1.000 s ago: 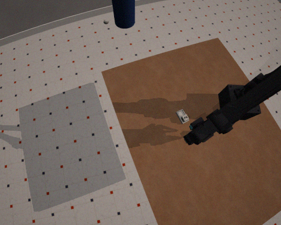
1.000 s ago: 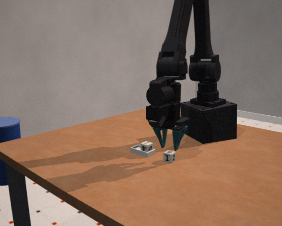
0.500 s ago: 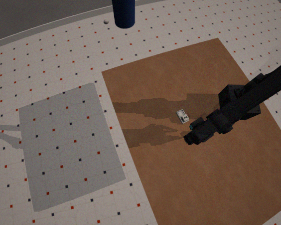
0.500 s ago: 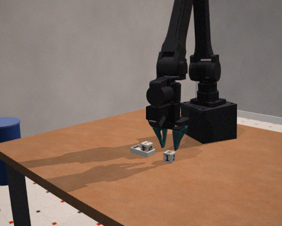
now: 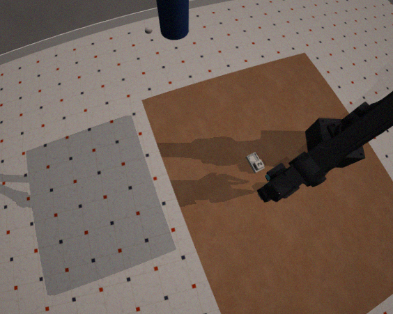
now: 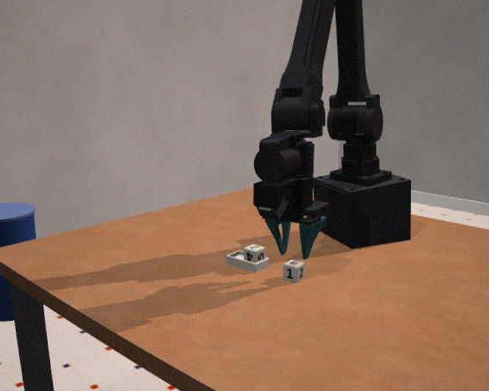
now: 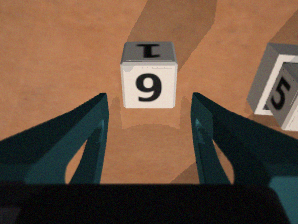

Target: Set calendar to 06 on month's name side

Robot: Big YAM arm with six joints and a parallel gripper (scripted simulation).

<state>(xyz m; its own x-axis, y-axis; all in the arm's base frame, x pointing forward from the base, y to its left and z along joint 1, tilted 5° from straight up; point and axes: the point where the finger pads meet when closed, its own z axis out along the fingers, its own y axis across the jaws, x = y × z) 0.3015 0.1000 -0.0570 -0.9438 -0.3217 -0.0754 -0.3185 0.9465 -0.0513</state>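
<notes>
The white digit cube lies 40 mm below my hand. Also, from my hand: white tray: 100 mm to the right, 40 mm below, 20 mm ahead.
</notes>
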